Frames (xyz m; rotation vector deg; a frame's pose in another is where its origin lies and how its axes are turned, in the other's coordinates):
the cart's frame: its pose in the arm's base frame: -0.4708 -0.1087 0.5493 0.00 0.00 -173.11
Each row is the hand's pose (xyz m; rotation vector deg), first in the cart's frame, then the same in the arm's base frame.
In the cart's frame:
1: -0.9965 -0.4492 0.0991 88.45 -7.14 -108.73
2: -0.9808 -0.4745 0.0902 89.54 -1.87 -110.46
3: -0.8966 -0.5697 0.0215 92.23 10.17 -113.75
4: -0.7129 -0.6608 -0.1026 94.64 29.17 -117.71
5: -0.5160 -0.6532 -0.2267 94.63 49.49 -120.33
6: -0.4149 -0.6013 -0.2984 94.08 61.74 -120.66
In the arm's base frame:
1: 0.4646 0.4568 0.6484 1.55 75.69 48.67
2: 0.4460 0.4800 0.6395 -2.97 75.58 46.64
3: 0.3510 0.5644 0.5708 -12.96 75.49 41.71
4: 0.1577 0.6328 0.4467 -27.80 74.06 34.16
5: -0.0369 0.6017 0.3226 -42.66 70.85 26.54
6: -0.1310 0.5380 0.2509 -51.28 68.75 22.06

